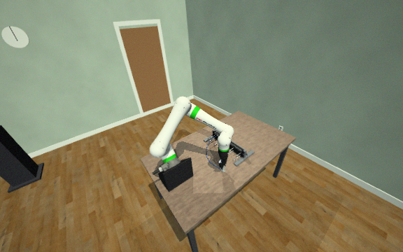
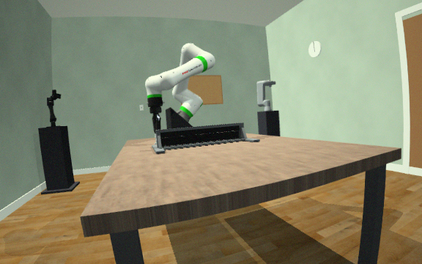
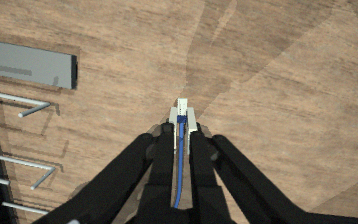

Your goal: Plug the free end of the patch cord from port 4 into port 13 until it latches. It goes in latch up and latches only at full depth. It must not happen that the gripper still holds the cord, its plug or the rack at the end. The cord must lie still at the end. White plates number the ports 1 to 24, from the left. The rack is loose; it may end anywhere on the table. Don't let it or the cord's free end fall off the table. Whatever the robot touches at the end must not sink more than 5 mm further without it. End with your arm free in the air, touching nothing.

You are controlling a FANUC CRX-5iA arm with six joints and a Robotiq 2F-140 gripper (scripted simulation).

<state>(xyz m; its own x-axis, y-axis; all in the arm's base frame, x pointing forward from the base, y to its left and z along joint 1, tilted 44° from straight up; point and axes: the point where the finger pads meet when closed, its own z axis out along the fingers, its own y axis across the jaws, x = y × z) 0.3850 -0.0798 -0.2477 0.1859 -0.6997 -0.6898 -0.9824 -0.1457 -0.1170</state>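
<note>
The free end of patch cord is 1 cm to the right of my hand and 3 cm below it.
</note>
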